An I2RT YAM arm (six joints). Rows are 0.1 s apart.
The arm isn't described. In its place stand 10 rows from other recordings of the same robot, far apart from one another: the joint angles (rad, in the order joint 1, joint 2, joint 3, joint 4, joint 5, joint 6), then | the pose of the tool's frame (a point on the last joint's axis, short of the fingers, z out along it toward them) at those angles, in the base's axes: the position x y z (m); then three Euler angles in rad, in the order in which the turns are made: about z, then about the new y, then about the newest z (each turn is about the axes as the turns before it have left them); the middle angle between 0 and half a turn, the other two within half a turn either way.
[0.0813, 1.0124, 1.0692, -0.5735, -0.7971, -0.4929] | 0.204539 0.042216 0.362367 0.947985 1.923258 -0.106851
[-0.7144, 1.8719, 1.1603, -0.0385, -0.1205, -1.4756] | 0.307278 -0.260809 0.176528 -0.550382 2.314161 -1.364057
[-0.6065, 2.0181, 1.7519, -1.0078, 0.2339, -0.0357] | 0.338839 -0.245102 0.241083 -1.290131 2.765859 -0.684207
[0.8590, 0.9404, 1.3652, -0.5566, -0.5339, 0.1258] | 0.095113 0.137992 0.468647 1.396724 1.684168 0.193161
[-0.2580, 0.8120, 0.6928, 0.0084, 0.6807, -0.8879] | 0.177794 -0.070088 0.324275 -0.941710 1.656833 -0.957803
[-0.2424, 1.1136, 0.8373, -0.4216, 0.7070, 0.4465] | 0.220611 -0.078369 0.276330 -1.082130 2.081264 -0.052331
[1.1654, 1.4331, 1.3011, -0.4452, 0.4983, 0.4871] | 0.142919 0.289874 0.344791 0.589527 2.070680 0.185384
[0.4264, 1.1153, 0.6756, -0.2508, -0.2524, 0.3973] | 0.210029 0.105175 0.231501 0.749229 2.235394 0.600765
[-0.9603, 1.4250, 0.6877, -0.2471, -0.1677, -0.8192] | 0.156056 -0.212681 0.163533 -0.663412 2.534404 -0.573049
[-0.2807, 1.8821, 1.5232, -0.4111, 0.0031, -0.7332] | 0.413149 -0.119231 0.258638 -0.285018 2.340792 -0.736206
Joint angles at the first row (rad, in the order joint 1, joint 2, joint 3, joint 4, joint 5, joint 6):
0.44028, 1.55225, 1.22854, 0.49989, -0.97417, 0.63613
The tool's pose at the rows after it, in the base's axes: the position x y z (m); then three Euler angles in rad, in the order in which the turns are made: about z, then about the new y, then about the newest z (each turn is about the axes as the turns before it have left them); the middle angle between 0 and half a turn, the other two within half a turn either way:
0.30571 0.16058 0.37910 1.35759 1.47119 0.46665
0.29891 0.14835 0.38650 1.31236 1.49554 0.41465
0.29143 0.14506 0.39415 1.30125 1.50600 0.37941
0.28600 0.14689 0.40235 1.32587 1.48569 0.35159
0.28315 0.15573 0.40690 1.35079 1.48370 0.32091
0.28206 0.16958 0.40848 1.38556 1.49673 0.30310
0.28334 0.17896 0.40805 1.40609 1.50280 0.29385
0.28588 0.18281 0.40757 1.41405 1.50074 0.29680
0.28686 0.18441 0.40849 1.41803 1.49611 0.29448
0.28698 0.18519 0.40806 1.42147 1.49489 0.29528
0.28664 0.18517 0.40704 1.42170 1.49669 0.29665
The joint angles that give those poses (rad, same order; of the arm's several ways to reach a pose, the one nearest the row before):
0.39964, 1.49099, 1.19621, 0.46681, -0.95093, 0.60714
0.37483, 1.44096, 1.19758, 0.37010, -0.93369, 0.51671
0.37447, 1.40852, 1.20746, 0.30872, -0.92399, 0.46544
0.38521, 1.39689, 1.21702, 0.32365, -0.93571, 0.46762
0.41432, 1.40392, 1.23988, 0.31033, -0.93134, 0.43859
0.45468, 1.42622, 1.27327, 0.27658, -0.92721, 0.40218
0.47842, 1.44849, 1.29466, 0.26690, -0.92459, 0.38426
0.48500, 1.46445, 1.30545, 0.27569, -0.92578, 0.39020
0.48777, 1.47132, 1.31228, 0.28359, -0.92653, 0.39425
0.48954, 1.47336, 1.31157, 0.28866, -0.92807, 0.39702
0.48995, 1.47189, 1.30732, 0.28841, -0.92806, 0.39596

